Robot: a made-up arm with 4 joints.
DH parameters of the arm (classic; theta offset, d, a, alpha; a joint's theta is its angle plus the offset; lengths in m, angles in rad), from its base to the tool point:
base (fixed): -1.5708 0.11 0 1.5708
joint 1: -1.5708 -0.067 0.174 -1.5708
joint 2: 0 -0.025 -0.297 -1.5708
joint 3: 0.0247 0 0.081 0
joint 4: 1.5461 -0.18 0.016 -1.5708
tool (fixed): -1.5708 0.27 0 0
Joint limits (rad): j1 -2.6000..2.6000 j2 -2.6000..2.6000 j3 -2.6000..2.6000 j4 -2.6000..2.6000
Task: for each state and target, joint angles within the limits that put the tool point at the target. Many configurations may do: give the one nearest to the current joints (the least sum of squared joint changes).
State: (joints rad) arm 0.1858 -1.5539 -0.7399 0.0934
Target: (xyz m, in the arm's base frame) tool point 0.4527 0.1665 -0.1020
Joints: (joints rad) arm 0.2545 -2.0283 -0.9403 -0.2178
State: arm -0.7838 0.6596 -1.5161 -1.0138
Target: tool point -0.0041 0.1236 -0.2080
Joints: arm -0.4088 1.2942 -1.5076 -1.4162
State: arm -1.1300 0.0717 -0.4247 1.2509
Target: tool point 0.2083 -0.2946 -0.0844
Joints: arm -1.6206 -0.6570 -0.7900 1.4299
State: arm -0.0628 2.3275 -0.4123 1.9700
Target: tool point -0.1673 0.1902 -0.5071
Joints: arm -0.6038 2.2860 -0.9114 1.5855
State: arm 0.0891 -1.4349 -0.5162 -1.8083
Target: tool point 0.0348 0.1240 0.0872
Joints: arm 0.2065 -1.3813 -0.6108 -1.9021
